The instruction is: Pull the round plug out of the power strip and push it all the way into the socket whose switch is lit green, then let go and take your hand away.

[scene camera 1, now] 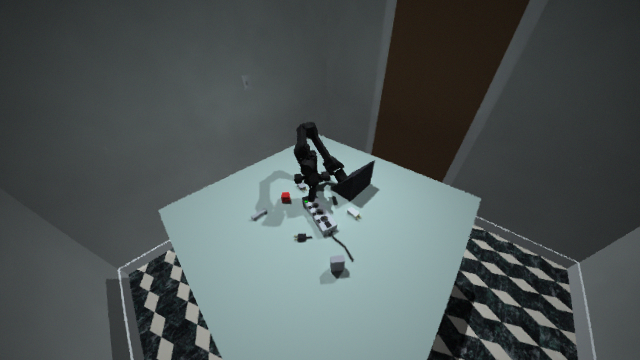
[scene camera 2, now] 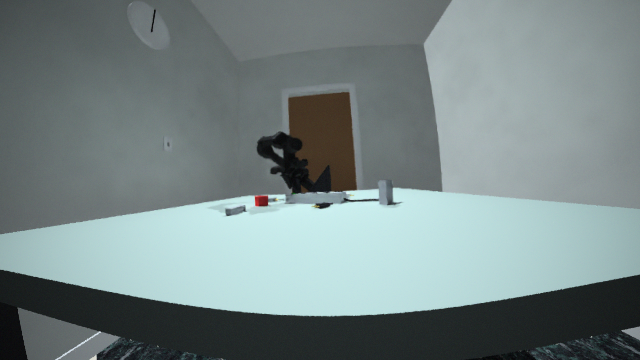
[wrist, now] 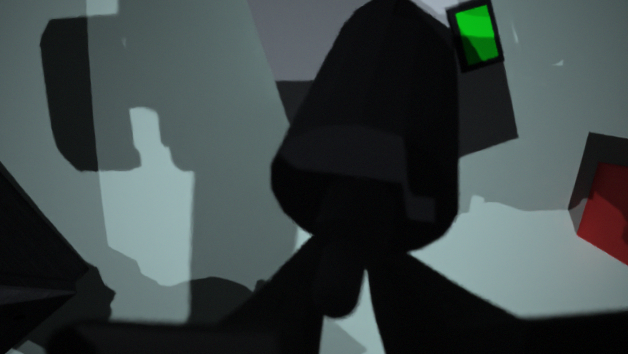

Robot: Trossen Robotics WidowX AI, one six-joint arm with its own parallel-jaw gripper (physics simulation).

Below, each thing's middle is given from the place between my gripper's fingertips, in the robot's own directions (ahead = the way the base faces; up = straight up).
Labels:
Now: hand 40 mm short of the round black plug [wrist: 369, 167], 30 mm to the right of it and 10 mm below it.

